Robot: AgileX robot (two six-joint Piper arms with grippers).
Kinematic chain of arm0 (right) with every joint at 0, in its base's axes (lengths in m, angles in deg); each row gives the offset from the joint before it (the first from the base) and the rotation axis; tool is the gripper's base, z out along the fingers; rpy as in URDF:
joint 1: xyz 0 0 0.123 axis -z
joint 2: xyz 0 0 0 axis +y
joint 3: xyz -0.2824 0 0.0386 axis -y
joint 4: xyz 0.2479 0 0.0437 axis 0.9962 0 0.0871
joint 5: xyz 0 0 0 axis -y
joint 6: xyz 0.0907 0 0.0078 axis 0.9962 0 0.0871
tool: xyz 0 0 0 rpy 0 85 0
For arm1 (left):
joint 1: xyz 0 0 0.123 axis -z
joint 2: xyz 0 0 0 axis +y
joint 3: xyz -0.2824 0 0.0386 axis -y
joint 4: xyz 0.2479 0 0.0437 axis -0.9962 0 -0.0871
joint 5: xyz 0 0 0 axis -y
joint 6: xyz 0.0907 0 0.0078 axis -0.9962 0 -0.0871
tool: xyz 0 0 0 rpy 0 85 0
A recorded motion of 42 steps. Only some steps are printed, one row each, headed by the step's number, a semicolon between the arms.
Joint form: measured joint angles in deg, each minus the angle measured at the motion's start. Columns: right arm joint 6, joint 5, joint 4, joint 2, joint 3, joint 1; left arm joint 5, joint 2, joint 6, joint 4, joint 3, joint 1.
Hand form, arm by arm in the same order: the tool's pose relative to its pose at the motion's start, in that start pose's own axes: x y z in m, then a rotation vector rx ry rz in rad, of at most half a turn. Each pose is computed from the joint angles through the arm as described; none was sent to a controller.
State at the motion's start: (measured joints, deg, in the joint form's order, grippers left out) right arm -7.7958 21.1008 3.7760 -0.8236 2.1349 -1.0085; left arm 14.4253 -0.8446 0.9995 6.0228 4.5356 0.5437
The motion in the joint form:
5: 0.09 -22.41 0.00 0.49 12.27 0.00; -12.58 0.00 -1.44 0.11 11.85 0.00
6: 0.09 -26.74 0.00 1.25 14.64 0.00; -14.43 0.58 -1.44 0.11 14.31 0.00
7: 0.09 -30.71 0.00 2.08 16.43 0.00; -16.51 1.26 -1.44 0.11 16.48 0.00
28: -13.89 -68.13 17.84 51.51 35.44 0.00; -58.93 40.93 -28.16 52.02 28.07 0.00
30: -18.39 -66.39 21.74 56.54 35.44 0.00; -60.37 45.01 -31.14 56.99 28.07 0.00
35: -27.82 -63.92 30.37 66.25 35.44 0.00; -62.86 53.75 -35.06 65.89 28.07 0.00
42: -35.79 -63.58 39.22 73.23 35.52 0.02; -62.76 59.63 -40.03 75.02 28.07 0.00
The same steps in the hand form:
5: -0.0362 -0.0002 0.0090 -0.0383 0.1825 0.0039; -0.0502 -0.0082 0.0031 0.0213 0.0140 0.0201
6: -0.0421 -0.0001 0.0107 -0.0466 0.2293 0.0036; -0.0608 -0.0098 0.0041 0.0248 0.0137 0.0201
7: -0.0450 0.0001 0.0122 -0.0549 0.2812 0.0032; -0.0692 -0.0112 0.0053 0.0276 0.0241 0.0202
28: 0.0314 0.0318 0.1097 -0.3774 1.3955 0.1457; -0.0014 -0.0596 0.0917 0.3677 1.0576 -0.5234
30: 0.0486 0.0366 0.1183 -0.4216 1.4282 0.1649; 0.0085 -0.0628 0.1002 0.3927 1.1022 -0.5893
35: 0.0837 0.0464 0.1301 -0.5042 1.4906 0.2199; 0.0322 -0.0669 0.1173 0.4026 1.1917 -0.7430
42: 0.1084 0.0555 0.1355 -0.5672 1.5282 0.3034; 0.0477 -0.0679 0.1325 0.3892 1.1855 -0.8601

